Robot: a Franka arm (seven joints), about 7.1 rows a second.
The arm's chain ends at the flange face. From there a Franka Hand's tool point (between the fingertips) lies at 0.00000 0.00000 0.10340 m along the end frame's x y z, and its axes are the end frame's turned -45 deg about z.
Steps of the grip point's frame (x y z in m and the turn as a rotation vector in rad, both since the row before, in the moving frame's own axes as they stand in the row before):
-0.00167, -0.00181, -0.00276, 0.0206, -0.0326, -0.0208
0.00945, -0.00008, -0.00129, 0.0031, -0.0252, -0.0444
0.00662, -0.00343, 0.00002, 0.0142, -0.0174, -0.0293
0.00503, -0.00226, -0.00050, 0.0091, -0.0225, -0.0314
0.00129, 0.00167, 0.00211, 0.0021, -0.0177, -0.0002
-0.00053, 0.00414, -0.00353, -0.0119, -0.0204, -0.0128
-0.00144, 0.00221, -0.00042, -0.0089, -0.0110, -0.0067
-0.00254, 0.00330, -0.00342, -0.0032, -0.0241, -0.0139
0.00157, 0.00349, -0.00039, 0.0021, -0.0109, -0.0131
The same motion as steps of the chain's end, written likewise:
0.00142, -0.00102, -0.00268, -0.0085, -0.0376, -0.0208
0.00866, -0.00840, -0.00126, -0.0156, -0.0200, -0.0444
0.00456, -0.00737, 0.00005, -0.0023, -0.0223, -0.0293
0.00425, -0.00617, -0.00047, -0.0095, -0.0223, -0.0314
0.00354, -0.00087, 0.00213, -0.0110, -0.0140, -0.0002
0.00316, 0.00094, -0.00350, -0.0228, -0.0060, -0.0128
0.00069, 0.00113, -0.00041, -0.0141, -0.0015, -0.0067
0.00205, 0.00212, -0.00339, -0.0193, -0.0148, -0.0139
0.00452, 0.00071, -0.00038, -0.0062, -0.0092, -0.0131

